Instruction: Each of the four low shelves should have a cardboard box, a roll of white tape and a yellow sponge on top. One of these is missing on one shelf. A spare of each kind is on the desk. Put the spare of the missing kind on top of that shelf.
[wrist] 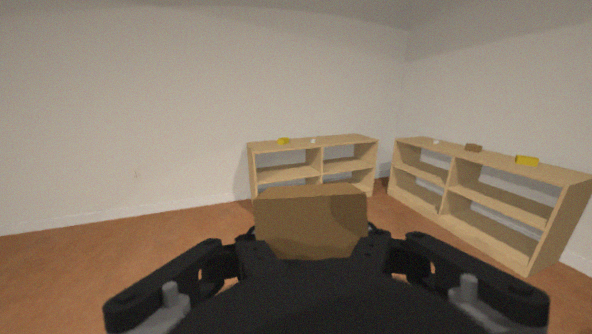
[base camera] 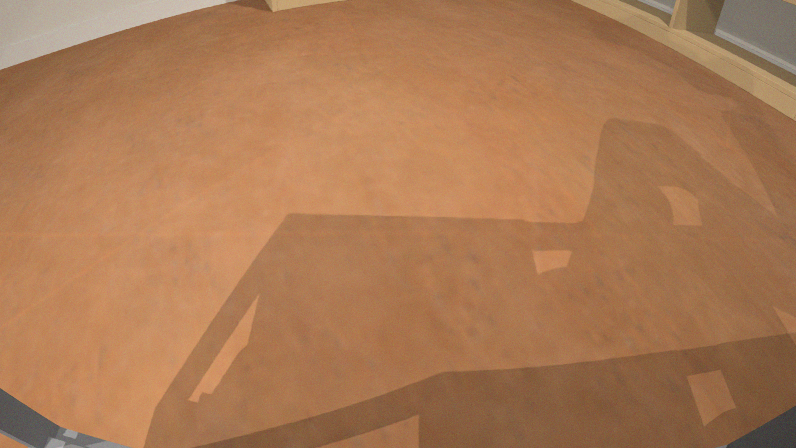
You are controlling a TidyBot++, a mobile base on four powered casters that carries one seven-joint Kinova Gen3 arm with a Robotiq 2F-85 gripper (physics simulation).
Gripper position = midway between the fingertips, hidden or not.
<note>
In view: my gripper (wrist: pixel 310 229) and a brown cardboard box (wrist: pixel 313 222).
</note>
